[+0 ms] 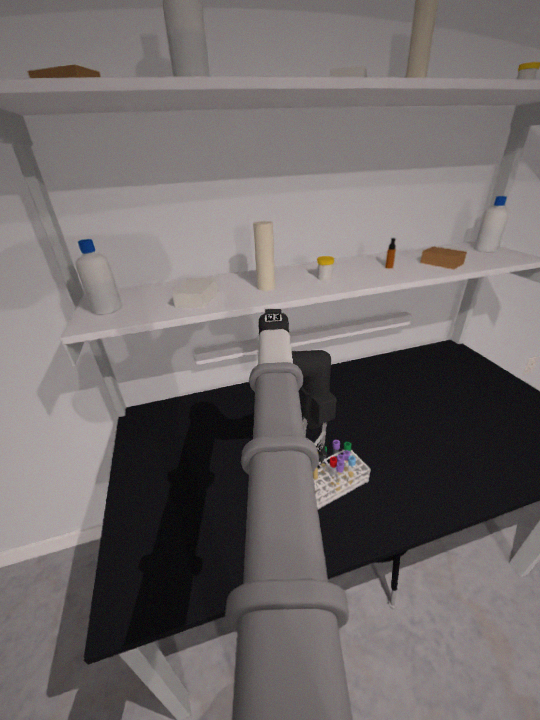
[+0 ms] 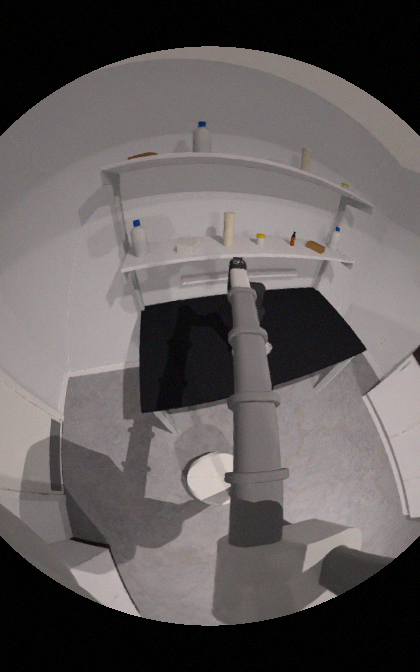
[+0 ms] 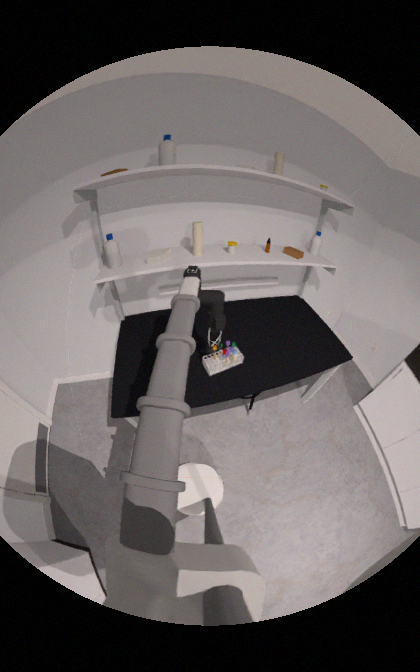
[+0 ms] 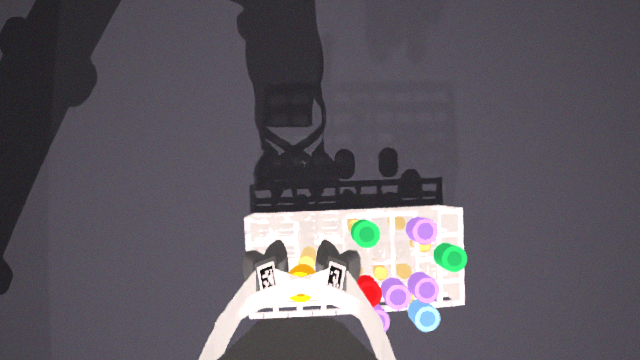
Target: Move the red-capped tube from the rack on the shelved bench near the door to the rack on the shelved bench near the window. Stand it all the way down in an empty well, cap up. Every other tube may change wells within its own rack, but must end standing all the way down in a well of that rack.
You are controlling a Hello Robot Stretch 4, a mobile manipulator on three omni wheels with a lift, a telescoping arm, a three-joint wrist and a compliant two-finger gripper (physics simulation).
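Where they show: gripper, fingertip midpoint: (image 3: 213, 351) (image 4: 301, 259); robot's base, origin of the base link: (image 2: 215, 476) (image 3: 194, 487).
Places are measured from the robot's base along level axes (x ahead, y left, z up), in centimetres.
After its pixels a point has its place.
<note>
The red-capped tube (image 1: 333, 461) @(x 65.7, y -13.9, z 85.3 cm) (image 3: 224, 351) @(x 65.6, y -14.2, z 85.0 cm) (image 4: 369, 290) @(x 66.6, y -14.0, z 85.3 cm) stands cap up in the white rack (image 1: 342, 492) @(x 63.9, y -16.7, z 74.8 cm) (image 3: 223, 369) @(x 62.4, y -14.5, z 74.2 cm) (image 4: 270, 225) @(x 67.0, y -5.4, z 79.1 cm) on the black bench top. Purple, green and blue caps stand around it. My gripper (image 3: 215, 344) @(x 66.4, y -8.8, z 84.0 cm) (image 4: 301, 259) @(x 66.4, y -8.8, z 84.0 cm) is over the rack's left part, just left of the red cap. Its fingers are shut on an orange-capped tube (image 3: 215, 348) @(x 65.0, y -9.7, z 87.7 cm) (image 4: 302, 270) @(x 66.7, y -8.7, z 88.4 cm), which is upright; a white finger strip partly covers its cap. How deep this tube sits in its well is hidden. A second rack does not show.
The black bench (image 1: 435, 465) @(x 72.5, y -45.8, z 73.4 cm) (image 3: 280, 340) @(x 85.7, y -51.6, z 73.4 cm) stands against the wall under a lower shelf (image 1: 226, 308) @(x 87.8, y 11.8, z 119.1 cm) with bottles, boxes and a cream cylinder (image 1: 264, 255) @(x 99.2, y 1.5, z 129.1 cm). A round white stool (image 2: 207, 477) @(x 0.6, y 6.2, z 18.7 cm) (image 3: 202, 487) @(x 1.4, y -6.2, z 18.7 cm) stands on the floor before it. My arm (image 1: 284, 511) @(x 26.7, y -0.3, z 126.3 cm) reaches over the bench.
</note>
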